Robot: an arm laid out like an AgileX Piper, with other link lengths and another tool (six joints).
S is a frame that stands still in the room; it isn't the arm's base.
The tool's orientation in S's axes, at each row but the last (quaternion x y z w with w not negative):
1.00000, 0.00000, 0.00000, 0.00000
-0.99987, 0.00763, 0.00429, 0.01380
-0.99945, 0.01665, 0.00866, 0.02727
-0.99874, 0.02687, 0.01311, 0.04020
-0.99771, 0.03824, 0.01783, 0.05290
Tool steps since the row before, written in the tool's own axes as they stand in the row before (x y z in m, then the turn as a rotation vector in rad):
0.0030, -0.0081, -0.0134, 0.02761, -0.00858, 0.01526
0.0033, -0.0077, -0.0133, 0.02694, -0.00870, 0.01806
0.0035, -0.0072, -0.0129, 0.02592, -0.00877, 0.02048
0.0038, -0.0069, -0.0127, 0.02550, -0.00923, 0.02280
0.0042, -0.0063, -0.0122, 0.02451, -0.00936, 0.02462
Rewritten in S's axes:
0.0030, 0.0081, 0.0134, 0.02761, 0.00858, -0.01526
0.0035, 0.0073, 0.0135, 0.02692, 0.00879, -0.01805
0.0040, 0.0064, 0.0132, 0.02586, 0.00902, -0.02044
0.0045, 0.0056, 0.0131, 0.02541, 0.00969, -0.02271
0.0051, 0.0046, 0.0126, 0.02438, 0.01009, -0.02446

